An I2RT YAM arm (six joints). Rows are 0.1 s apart.
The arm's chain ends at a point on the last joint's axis. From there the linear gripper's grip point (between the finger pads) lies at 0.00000 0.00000 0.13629 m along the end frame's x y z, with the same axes.
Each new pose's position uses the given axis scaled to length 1; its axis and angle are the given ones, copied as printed.
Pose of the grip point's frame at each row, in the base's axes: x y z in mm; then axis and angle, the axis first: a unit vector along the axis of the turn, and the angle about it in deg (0 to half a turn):
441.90 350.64 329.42 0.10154 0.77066 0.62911 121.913
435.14 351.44 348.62 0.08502 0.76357 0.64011 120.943
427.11 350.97 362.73 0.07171 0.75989 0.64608 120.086
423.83 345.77 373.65 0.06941 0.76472 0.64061 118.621
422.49 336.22 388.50 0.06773 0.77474 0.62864 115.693
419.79 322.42 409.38 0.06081 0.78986 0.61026 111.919
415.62 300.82 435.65 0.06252 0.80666 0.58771 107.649
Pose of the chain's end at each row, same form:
339.43 261.38 319.01 0.10154 0.77066 0.62911 121.913
334.65 260.51 334.14 0.08502 0.76357 0.64011 120.943
328.02 258.97 345.64 0.07171 0.75989 0.64608 120.086
323.38 255.32 356.21 0.06941 0.76472 0.64061 118.621
319.02 249.38 370.38 0.06773 0.77474 0.62864 115.693
312.98 239.89 390.55 0.06081 0.78986 0.61026 111.919
304.33 224.74 415.62 0.06252 0.80666 0.58771 107.649

